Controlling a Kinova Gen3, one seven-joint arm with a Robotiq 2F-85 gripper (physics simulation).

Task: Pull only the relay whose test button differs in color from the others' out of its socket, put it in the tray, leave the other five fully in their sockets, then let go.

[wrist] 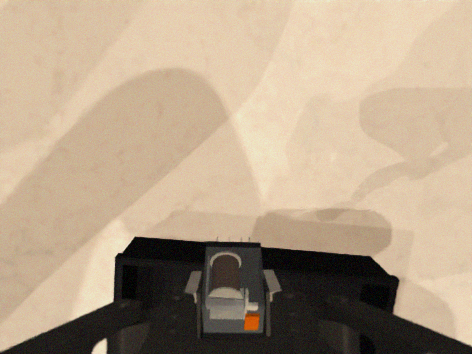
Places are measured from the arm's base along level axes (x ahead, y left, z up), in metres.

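Pixels of known places: gripper, fingertip midpoint: [232, 289].
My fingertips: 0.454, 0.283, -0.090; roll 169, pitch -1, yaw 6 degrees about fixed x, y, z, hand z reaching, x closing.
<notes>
Ahead of a thing's pixels: the offset from my fingertips to its top centre, as dx, dy, dz. "*": to the spot under its first point. Level surfaces: height alone.
A relay @[-0.001, +0.009, +0.030] [231, 290] with a clear-grey housing, a brown coil and an orange test button sits between my fingertips at the bottom middle of the wrist view. Its thin pins show at its upper end. My gripper [232, 289] is shut on this relay, with one finger pad on each side. The black tray @[* +0.050, +0.003, -0.036] [310, 261] lies below and behind the relay, reaching out to the left and right of it. The relay is over the tray; whether it touches the tray floor I cannot tell. The sockets and the other five relays do not show in this view.
The tray's far wall runs across the lower part of the view, and its right end wall stands beside my right finger linkage. Beyond the tray is a beige tabletop @[dz -0.053] [320, 60] with soft brown shadows or markings.
</notes>
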